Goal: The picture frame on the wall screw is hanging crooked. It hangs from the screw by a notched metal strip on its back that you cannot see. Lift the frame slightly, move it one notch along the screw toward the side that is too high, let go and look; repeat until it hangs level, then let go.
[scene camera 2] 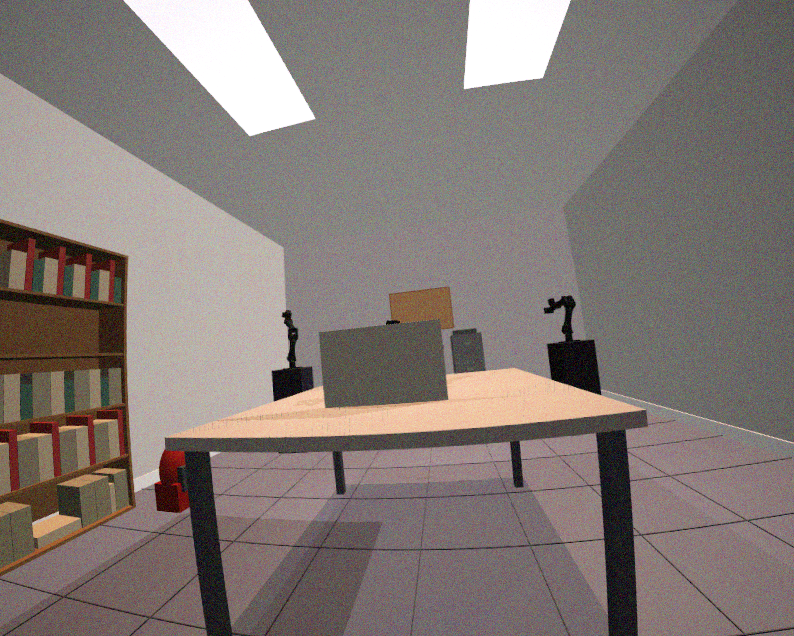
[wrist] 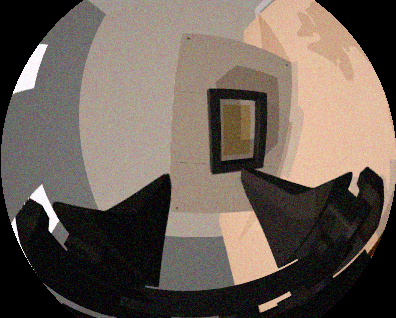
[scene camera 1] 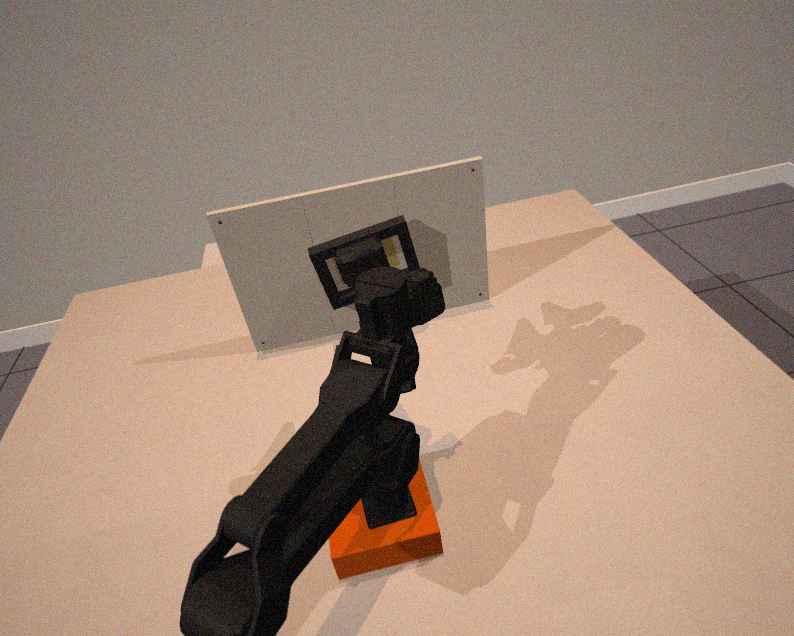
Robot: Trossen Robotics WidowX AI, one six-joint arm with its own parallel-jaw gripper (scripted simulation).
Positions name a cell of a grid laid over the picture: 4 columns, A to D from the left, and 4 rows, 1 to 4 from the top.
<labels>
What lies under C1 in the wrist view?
A wall board.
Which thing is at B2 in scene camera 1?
A picture frame.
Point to a picture frame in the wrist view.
C2
</labels>
